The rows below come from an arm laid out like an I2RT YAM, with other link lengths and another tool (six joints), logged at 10 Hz.
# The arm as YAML. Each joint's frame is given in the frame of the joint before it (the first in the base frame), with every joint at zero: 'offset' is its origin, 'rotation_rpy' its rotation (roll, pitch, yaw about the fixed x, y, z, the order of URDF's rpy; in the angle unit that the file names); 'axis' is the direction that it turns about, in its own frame. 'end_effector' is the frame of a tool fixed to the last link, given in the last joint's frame.
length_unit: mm
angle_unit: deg
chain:
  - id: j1
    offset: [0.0, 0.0, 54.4]
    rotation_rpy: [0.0, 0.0, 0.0]
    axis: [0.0, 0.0, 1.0]
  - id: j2
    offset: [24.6, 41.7, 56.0]
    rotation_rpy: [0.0, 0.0, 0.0]
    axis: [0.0, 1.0, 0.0]
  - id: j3
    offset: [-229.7, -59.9, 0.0]
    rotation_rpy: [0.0, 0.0, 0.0]
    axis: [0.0, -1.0, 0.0]
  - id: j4
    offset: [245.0, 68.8, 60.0]
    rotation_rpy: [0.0, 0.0, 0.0]
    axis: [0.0, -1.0, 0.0]
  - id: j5
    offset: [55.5, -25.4, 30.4]
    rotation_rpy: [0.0, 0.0, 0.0]
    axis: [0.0, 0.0, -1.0]
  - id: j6
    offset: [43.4, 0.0, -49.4]
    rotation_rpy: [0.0, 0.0, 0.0]
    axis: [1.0, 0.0, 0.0]
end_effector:
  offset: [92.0, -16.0, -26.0]
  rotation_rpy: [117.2, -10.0, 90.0]
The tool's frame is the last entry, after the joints.
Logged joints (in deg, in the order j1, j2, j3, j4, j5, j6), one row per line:
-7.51 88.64 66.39 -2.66 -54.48 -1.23
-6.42 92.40 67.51 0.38 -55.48 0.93
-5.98 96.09 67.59 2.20 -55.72 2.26
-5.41 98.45 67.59 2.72 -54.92 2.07
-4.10 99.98 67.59 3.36 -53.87 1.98
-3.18 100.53 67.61 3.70 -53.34 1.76
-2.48 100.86 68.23 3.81 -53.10 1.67
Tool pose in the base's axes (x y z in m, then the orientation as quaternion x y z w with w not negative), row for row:
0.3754 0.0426 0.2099 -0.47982 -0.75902 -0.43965 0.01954
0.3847 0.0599 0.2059 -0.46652 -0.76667 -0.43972 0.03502
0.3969 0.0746 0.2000 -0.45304 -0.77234 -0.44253 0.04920
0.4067 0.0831 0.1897 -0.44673 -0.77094 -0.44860 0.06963
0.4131 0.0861 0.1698 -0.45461 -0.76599 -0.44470 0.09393
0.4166 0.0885 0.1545 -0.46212 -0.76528 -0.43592 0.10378
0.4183 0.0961 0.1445 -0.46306 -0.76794 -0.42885 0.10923
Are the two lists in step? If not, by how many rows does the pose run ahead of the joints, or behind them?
The pose runs 2 rows behind the joints: the pose in row i belongs to the joints in row i - 2.
